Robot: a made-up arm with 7 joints.
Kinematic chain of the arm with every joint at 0, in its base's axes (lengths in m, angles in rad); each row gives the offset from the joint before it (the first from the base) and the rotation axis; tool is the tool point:
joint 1: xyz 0 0 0.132 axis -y
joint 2: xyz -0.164 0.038 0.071 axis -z
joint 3: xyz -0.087 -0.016 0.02 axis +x
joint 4: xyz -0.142 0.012 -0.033 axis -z
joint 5: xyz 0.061 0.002 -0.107 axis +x
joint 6: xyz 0 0.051 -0.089 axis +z
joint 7: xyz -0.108 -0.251 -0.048 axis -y
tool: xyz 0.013 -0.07 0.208
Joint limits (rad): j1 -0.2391..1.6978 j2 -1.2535..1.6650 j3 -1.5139..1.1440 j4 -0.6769..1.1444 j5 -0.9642..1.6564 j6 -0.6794..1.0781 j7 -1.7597..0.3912
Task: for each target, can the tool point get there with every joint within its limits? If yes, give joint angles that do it. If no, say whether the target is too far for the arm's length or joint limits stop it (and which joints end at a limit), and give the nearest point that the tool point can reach.
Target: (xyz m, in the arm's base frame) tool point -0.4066 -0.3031 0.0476
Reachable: yes | joints 0.4884 0.1038 -0.5054 0.7569 -0.0778 0.4020 -0.9310
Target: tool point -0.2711 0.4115 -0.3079
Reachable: yes | joints 1.1590 1.3729 -0.7496 -0.0648 0.6528 -0.4954 0.2287
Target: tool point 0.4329 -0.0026 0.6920
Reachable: no: joint limits stop it (at a limit: joint 1, joint 2, joint 3, joint 6, joint 7) | nearest point 0.2312 -0.0940 0.5018 | short by 0.292 m
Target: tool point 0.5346 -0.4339 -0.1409
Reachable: no: joint limits stop it (at a limit: joint 1, joint 4, joint 7) | nearest point 0.3720 -0.3329 -0.1240 | short by 0.192 m
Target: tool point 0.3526 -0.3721 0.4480
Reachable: no: joint limits stop it (at a limit: joint 1, joint 2, joint 3, joint 4, joint 7) | nearest point 0.2521 -0.3246 0.4095 | short by 0.118 m
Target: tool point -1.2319 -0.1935 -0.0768
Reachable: no: too far | nearest point -0.7552 -0.0897 0.0040 | short by 0.495 m
